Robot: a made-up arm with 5 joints. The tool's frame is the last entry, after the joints.
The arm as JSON. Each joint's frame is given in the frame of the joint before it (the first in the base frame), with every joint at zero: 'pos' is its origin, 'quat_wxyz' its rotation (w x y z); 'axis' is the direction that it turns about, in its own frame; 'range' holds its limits. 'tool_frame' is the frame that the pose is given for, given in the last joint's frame.
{
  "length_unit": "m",
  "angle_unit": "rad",
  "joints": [
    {
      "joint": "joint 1",
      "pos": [
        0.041,
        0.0,
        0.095
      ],
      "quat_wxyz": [
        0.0,
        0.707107,
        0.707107,
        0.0
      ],
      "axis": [
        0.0,
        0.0,
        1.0
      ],
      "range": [
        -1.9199,
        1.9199
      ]
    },
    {
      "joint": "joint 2",
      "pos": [
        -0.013,
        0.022,
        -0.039
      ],
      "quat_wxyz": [
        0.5,
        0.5,
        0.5,
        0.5
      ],
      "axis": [
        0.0,
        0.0,
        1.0
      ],
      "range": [
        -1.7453,
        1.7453
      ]
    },
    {
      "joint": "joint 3",
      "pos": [
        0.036,
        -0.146,
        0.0
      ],
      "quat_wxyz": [
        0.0,
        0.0,
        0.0,
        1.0
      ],
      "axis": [
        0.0,
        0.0,
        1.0
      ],
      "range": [
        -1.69,
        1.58
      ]
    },
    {
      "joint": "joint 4",
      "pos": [
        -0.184,
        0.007,
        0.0
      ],
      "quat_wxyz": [
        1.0,
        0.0,
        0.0,
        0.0
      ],
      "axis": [
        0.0,
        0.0,
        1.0
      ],
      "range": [
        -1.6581,
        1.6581
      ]
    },
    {
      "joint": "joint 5",
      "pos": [
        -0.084,
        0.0,
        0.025
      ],
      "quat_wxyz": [
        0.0,
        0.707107,
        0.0,
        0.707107
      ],
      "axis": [
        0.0,
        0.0,
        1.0
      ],
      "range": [
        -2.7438,
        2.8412
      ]
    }
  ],
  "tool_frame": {
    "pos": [
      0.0,
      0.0,
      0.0
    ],
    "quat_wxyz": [
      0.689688,
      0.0,
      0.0,
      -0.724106
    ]
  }
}
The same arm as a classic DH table. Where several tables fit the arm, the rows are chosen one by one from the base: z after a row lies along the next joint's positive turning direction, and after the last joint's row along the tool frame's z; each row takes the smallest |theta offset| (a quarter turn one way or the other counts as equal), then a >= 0, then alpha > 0; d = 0 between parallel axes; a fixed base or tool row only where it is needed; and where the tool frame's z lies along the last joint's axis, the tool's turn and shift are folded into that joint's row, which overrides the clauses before.
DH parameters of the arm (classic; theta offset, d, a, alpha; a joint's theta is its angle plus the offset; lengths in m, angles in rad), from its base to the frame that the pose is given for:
base (fixed): 0 0 0.041 3.1416
joint 1: 0 -0.134 0.022 1.5708
joint 2: -1.329 0 0.1504 0
joint 3: 1.291 0 0.1841 0
joint 4: -1.5328 0.012 0 1.5708
joint 5: -0.0487 -0.084 0 0
Joint limits (rad, base to tool): -1.9199..1.9199 -1.7453..1.7453 -1.69..1.58 -1.6581..1.6581 -2.7438..2.8412

